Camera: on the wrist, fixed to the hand. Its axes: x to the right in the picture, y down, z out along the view.
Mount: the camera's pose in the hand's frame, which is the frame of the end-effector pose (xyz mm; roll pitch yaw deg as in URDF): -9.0 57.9 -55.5 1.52 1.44 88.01
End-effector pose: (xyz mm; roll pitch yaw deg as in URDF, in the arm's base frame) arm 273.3 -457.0 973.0 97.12 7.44 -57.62
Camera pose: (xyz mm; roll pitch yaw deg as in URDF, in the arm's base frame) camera 313.4 -430.8 1038.0 122.51 -79.00 -88.84
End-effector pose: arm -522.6 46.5 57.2 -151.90 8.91 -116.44
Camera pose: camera -589.3 85.8 80.0 172.60 26.64 151.31
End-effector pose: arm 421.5 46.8 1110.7 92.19 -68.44 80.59
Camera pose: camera 359.3 -2.8 1124.4 -88.73 -23.55 -98.59
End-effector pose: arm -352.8 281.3 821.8 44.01 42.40 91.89
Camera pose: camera -432.7 272.2 828.1 53.38 -28.41 148.70
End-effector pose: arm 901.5 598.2 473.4 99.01 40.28 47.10
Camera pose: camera 892.3 655.5 529.5 100.07 -47.17 35.94
